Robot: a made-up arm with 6 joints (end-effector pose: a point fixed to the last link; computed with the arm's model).
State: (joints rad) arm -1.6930 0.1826 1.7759 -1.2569 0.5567 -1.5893
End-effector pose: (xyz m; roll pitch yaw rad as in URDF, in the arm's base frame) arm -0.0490 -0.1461 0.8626 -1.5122 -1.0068 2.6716
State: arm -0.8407 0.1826 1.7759 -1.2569 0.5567 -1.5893
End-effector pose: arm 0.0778 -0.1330 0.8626 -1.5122 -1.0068 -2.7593
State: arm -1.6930 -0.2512 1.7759 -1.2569 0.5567 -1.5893
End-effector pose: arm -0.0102 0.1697 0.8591 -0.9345 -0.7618 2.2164
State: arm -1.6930 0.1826 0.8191 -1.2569 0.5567 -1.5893
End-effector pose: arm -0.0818 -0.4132 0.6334 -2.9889 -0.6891 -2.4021
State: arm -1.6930 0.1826 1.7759 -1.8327 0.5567 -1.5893
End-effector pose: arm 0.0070 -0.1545 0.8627 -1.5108 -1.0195 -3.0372
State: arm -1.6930 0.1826 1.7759 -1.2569 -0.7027 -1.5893
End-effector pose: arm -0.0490 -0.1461 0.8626 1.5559 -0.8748 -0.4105
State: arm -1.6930 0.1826 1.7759 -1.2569 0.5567 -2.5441
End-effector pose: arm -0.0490 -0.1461 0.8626 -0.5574 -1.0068 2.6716
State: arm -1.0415 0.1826 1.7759 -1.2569 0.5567 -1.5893
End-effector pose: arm 0.0497 -0.1459 0.8626 -1.5122 -1.0068 -2.9601
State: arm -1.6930 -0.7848 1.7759 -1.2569 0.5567 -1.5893
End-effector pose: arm 0.0316 0.5101 0.6739 -0.5510 -0.3358 2.0099
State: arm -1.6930 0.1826 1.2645 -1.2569 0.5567 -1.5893
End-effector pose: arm -0.0699 -0.3168 0.7725 -2.4677 -0.9723 -2.7947
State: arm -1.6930 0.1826 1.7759 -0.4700 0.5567 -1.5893
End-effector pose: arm -0.1006 -0.0897 0.8615 -1.5336 -0.9940 1.9028
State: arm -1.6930 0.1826 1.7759 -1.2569 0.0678 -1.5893
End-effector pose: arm -0.0490 -0.1461 0.8626 -1.2730 -1.4930 2.4270
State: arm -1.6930 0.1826 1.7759 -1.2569 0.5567 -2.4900
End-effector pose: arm -0.0490 -0.1461 0.8626 -0.6115 -1.0068 2.6716
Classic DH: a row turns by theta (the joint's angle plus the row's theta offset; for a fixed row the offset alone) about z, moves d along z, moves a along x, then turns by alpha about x. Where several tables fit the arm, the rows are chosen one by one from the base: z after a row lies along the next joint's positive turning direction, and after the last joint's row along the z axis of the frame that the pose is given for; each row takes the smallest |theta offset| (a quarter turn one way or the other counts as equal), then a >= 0, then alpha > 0; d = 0 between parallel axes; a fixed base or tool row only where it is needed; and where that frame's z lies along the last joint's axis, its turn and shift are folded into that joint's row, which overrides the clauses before.
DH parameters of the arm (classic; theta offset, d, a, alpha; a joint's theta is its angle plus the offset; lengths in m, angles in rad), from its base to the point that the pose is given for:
joint 1: 0 0.139 0 -1.5708
joint 2: -1.5708 0 0.3555 3.1416
joint 3: 0 0 0 -1.5708
joint 4: 0 -0.372 0 1.5708
joint 5: 0 0.0997 0 -1.5708
joint 6: 1.5708 0 0 1.5708
tool (fixed): -1.5708 0 0 0

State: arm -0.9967 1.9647 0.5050 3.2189 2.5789 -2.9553
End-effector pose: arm 0.2800 -0.2499 -0.3680 2.9690 -0.8973 2.2110
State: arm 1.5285 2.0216 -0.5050 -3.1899 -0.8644 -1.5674
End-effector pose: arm -0.0987 0.0231 -0.2344 1.9778 1.4718 -1.2324
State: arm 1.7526 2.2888 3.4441 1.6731 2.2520 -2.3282
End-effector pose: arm -0.0692 0.3199 0.2855 -0.2831 0.6537 -2.7290
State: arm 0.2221 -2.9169 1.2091 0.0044 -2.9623 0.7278
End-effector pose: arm -0.2557 -0.1600 -0.5177 -0.7216 -1.1637 0.2201
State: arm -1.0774 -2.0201 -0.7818 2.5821 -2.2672 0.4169
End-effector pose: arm -0.0434 0.2592 0.3535 -0.6065 0.4051 2.5232
